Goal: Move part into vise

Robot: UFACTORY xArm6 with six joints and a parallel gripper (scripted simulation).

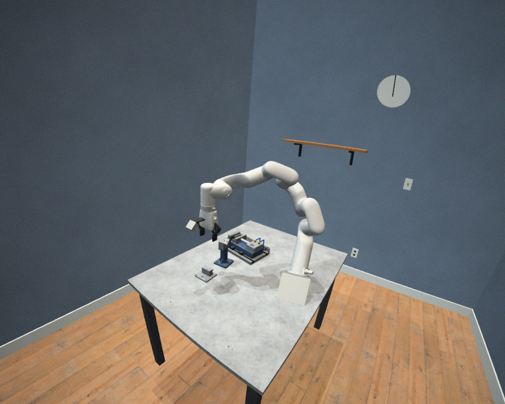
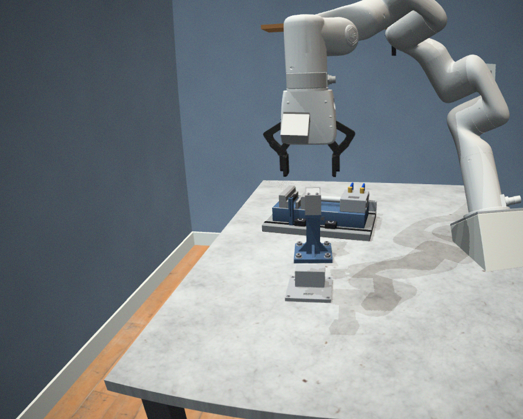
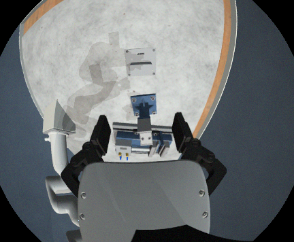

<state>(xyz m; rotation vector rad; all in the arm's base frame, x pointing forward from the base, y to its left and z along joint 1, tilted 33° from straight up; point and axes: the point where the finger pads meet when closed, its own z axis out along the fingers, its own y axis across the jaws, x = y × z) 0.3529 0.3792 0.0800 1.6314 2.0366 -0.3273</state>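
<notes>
Now: the part 1 cm to the left of my hand and 22 cm below it. Also, from my hand: work stop post: 12 cm ahead, 27 cm to the right, 19 cm below; then work stop: 12 cm ahead, 29 cm to the right, 16 cm below; then infeed plate: 2 cm to the left, 24 cm below.
</notes>
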